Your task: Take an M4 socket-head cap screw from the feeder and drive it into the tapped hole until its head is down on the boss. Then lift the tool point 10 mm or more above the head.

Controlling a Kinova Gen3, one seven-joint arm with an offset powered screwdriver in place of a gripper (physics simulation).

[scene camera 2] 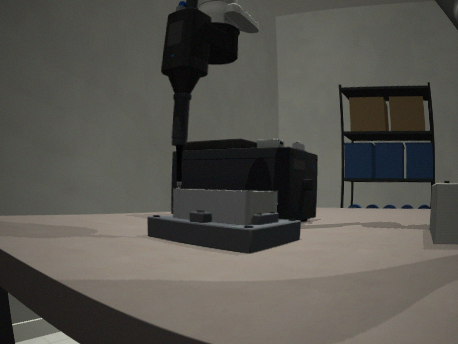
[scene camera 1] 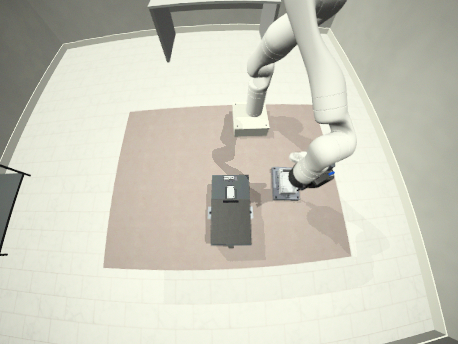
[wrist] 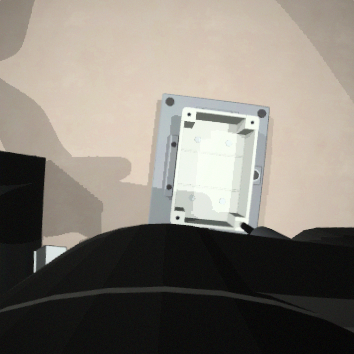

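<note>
The screwdriver [scene camera 2: 178, 182] [wrist: 242, 224] stands upright, its thin black bit over a corner of the pale open-topped housing [scene camera 1: 284, 183] [scene camera 2: 225, 205] [wrist: 179, 165]. A small grey screw [scene camera 2: 179, 185] shows at the bit's tip, just above the housing's top edge; its shank and the tapped hole are hidden. In the wrist view the bit reaches the lower right corner boss, partly covered by the tool. The housing sits on a grey fixture plate [scene camera 1: 274, 194] [scene camera 2: 200, 238] [wrist: 215, 103]. The dark screw feeder [scene camera 1: 231, 222] [scene camera 2: 225, 170] [wrist: 20, 210] stands apart from the plate.
The arm's base block [scene camera 1: 251, 131] stands at the back of the brownish table top [scene camera 1: 160, 200]. A shelf rack [scene camera 2: 385, 135] with brown and blue boxes stands beyond the table. A grey bench [scene camera 1: 215, 4] stands at the room's back wall.
</note>
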